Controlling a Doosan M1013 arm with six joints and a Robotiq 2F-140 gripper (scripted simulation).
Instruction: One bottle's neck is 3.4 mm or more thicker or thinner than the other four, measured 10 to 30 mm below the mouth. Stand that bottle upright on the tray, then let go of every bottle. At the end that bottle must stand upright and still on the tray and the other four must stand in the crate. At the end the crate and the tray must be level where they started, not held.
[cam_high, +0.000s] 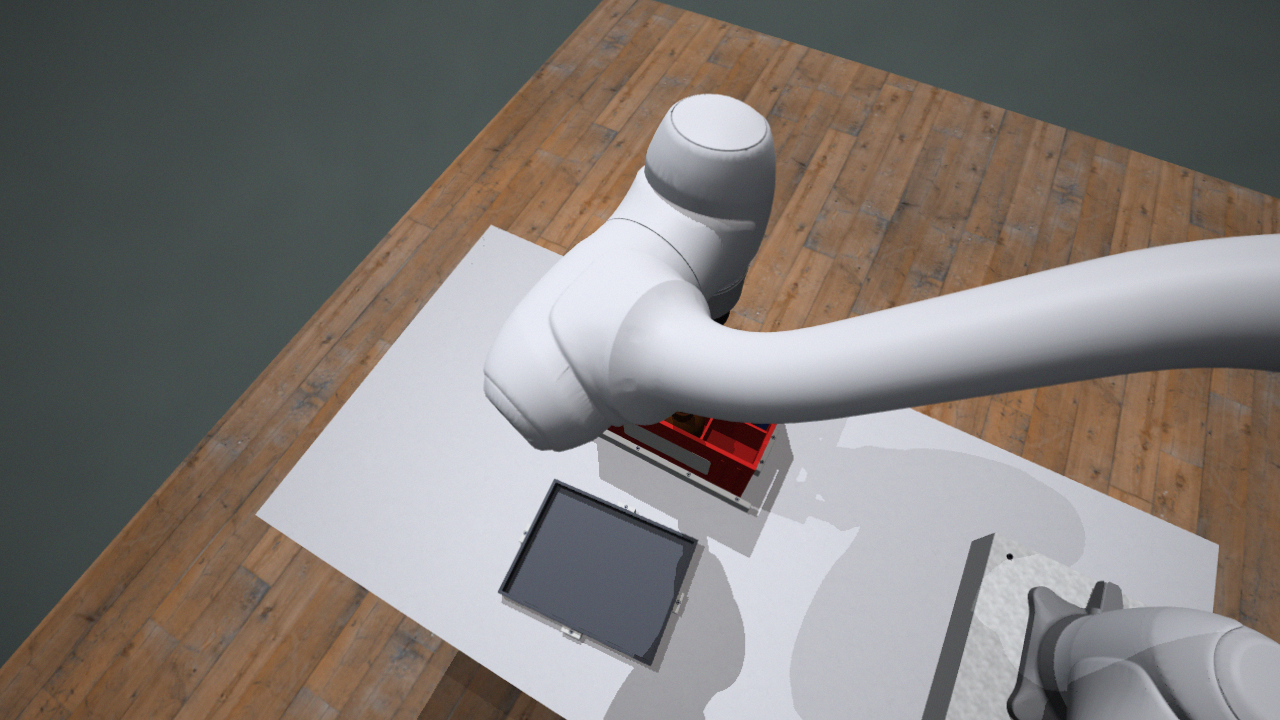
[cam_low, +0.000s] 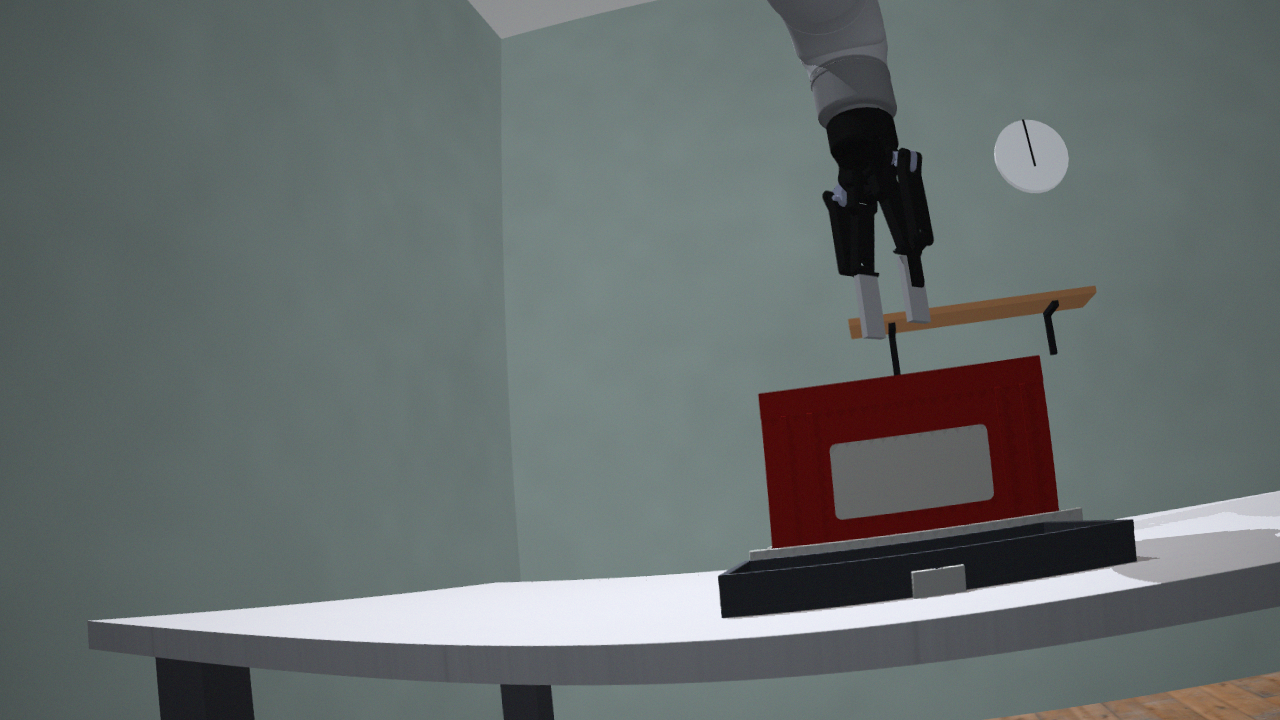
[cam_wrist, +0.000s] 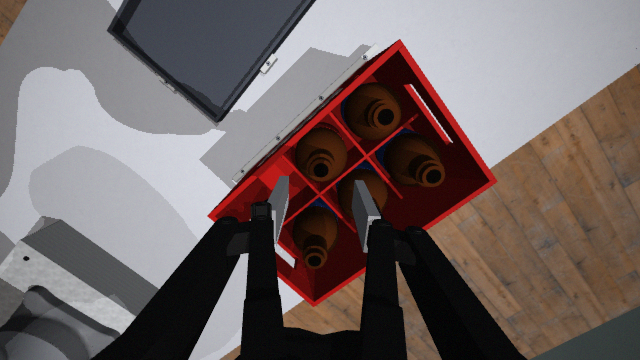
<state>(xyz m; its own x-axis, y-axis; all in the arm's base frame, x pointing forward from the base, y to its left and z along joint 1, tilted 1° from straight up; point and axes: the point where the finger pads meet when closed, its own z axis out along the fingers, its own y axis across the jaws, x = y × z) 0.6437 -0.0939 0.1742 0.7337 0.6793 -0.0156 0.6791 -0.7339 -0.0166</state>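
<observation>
My hand is 40 mm to the left of the crate and 170 mm above it. Also, from my hand: dark tray (20 mm ahead, 250 mm to the left, 250 mm below).
</observation>
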